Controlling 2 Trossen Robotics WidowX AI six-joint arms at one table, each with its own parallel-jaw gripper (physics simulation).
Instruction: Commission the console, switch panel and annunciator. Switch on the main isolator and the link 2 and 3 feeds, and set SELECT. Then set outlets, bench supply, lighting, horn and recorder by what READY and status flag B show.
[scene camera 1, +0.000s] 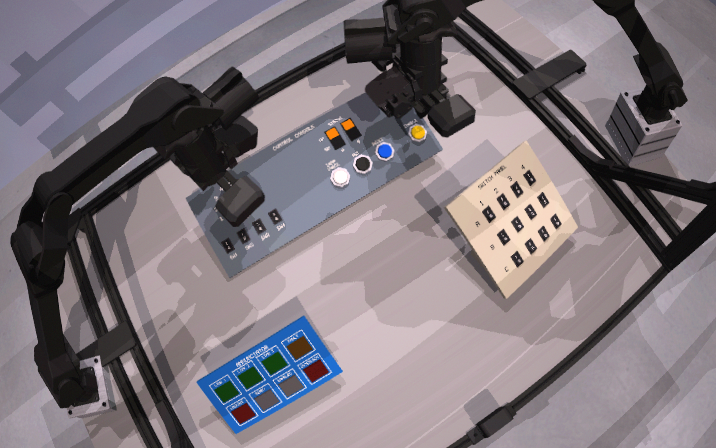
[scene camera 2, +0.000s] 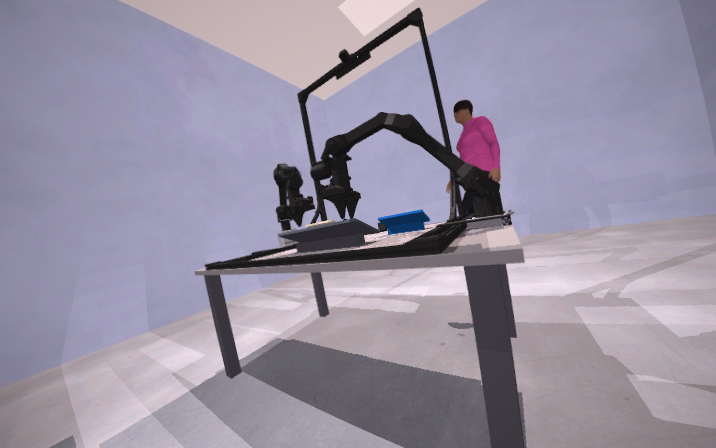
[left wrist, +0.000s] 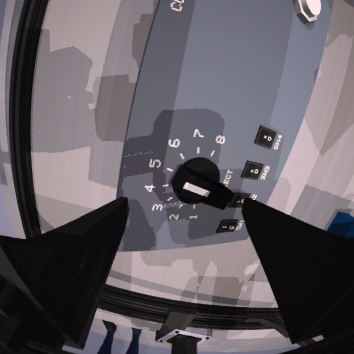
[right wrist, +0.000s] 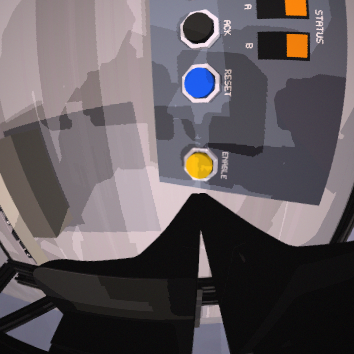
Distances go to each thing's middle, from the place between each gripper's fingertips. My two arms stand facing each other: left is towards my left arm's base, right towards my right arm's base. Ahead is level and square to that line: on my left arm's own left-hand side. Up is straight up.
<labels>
Now: right hand 70 mm to the right of the blue RESET button (right wrist: 198, 82) and 50 mm above it. Also, from my right hand: SELECT knob (left wrist: 196, 180) (10 mm ahead, 320 mm to the left, 30 mm below); black ACK button (right wrist: 197, 28) (10 mm behind, 110 mm to the left, 50 mm below).
Right now my left hand is 1 cm past the SELECT knob, 1 cm to the left of it and 2 cm above it. Also, from my left hand: blue RESET button 2 cm behind, 26 cm to the right, 4 cm below; then black ACK button 3 cm behind, 22 cm to the right, 4 cm below.
</labels>
